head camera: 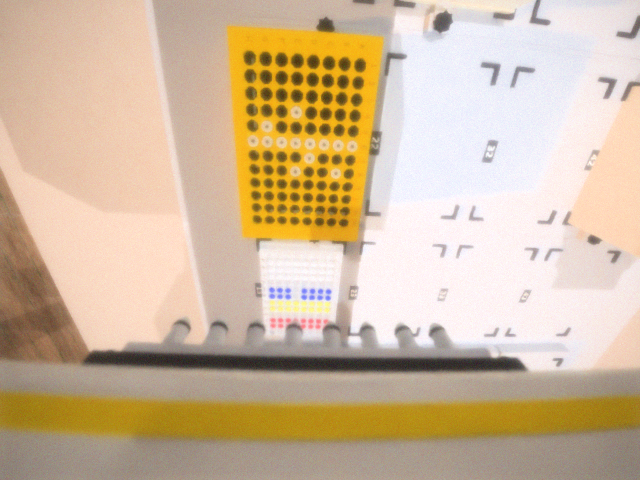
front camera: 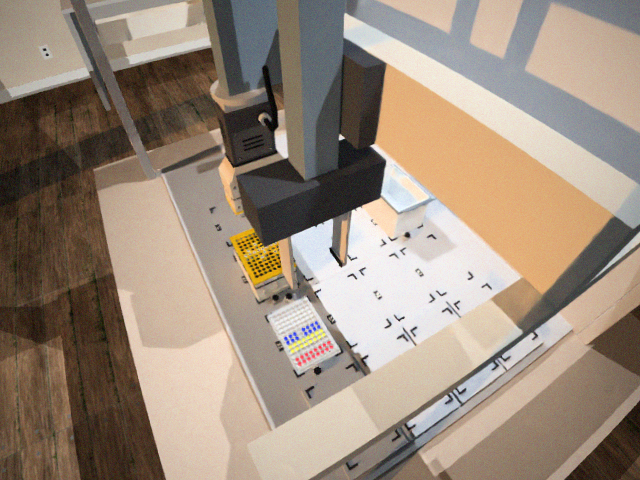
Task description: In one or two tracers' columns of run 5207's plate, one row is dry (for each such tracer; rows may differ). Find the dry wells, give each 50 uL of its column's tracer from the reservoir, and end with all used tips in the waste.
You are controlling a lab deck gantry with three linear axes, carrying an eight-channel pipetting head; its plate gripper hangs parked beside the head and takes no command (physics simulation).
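The white plate has two blue, two yellow and two red columns. In the head view both blue columns have a gap in the fourth row from the left; the yellow rows look filled, and nozzles partly cover the red ones. The yellow tip rack has mostly dark holes, one full line of pale-ringed ones and several single pale ones. Eight nozzles show no tips that I can make out. The beige reservoir is mostly hidden. The parked plate gripper is open, its fingers apart with nothing between them.
A beige waste box with a pale blue inside stands at the right. A dark vented box with a black lever stands behind the gantry's dark block. Dark knobs sit by the rack. An orange wall panel borders the deck.
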